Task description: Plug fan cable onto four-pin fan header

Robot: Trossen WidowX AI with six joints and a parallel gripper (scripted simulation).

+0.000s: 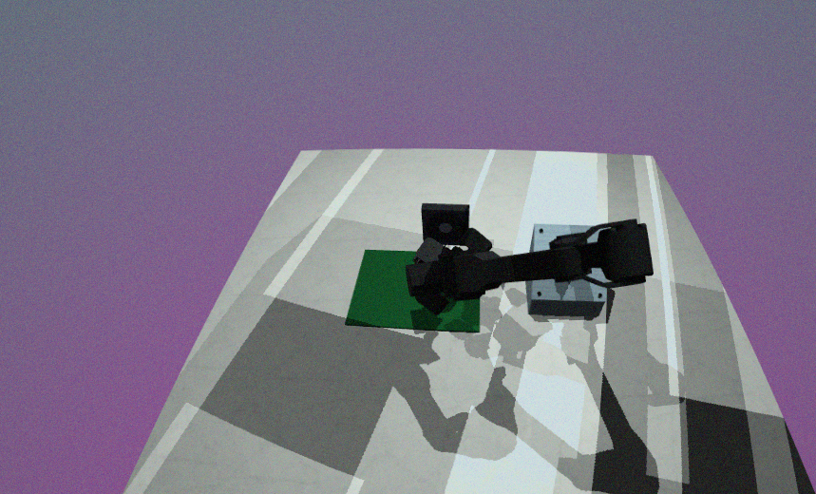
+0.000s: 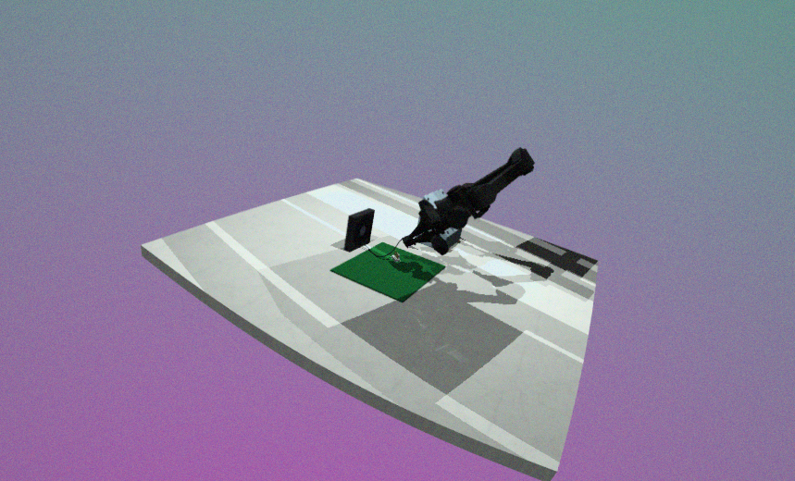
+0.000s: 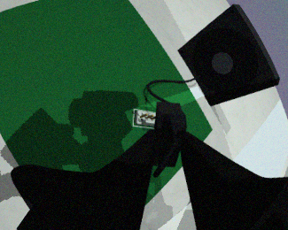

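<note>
Now: the pale header 80 mm below my gripper tip, 30 mm to the right of it and 10 mm ahead of it. From my gripper tip the other things lie so: green board (100 mm below, 80 mm ahead, 10 mm to the right); black square fan (170 mm to the right, 30 mm ahead, 20 mm below); black plug (10 mm below).
</note>
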